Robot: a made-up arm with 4 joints.
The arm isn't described. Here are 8 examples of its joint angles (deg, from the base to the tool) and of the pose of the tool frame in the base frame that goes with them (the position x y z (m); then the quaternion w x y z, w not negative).
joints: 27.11 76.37 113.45 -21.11
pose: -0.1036 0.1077 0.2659 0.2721 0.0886 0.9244 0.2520
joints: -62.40 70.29 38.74 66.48
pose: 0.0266 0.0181 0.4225 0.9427 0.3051 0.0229 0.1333
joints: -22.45 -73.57 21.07 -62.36
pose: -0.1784 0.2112 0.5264 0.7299 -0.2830 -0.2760 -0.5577
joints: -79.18 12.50 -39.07 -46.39
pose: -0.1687 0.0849 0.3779 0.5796 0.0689 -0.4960 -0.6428
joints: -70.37 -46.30 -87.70 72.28
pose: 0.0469 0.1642 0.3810 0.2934 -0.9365 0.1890 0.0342
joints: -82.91 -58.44 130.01 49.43
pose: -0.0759 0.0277 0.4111 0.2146 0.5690 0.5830 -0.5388
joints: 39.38 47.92 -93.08 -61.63
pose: -0.0747 0.1032 0.2604 0.4545 0.8077 -0.3698 0.0659
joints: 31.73 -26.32 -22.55 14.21
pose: -0.1594 0.1573 0.5336 0.8470 -0.3418 -0.2480 0.3229
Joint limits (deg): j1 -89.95..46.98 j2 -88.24..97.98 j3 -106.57..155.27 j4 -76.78..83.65
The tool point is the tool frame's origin. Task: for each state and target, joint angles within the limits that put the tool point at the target. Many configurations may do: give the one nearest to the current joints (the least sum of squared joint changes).
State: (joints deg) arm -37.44 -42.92 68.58 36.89
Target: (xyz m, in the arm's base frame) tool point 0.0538 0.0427 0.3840
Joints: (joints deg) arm -61.19 -41.23 70.48 79.90
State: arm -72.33 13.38 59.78 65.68
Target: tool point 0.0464 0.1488 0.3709
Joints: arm -33.32 11.42 95.25 81.78
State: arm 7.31 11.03 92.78 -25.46
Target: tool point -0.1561 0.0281 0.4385
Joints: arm -14.22 21.43 75.34 -46.56
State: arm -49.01 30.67 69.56 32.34
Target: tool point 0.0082 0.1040 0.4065
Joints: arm -11.89 19.02 57.56 40.00
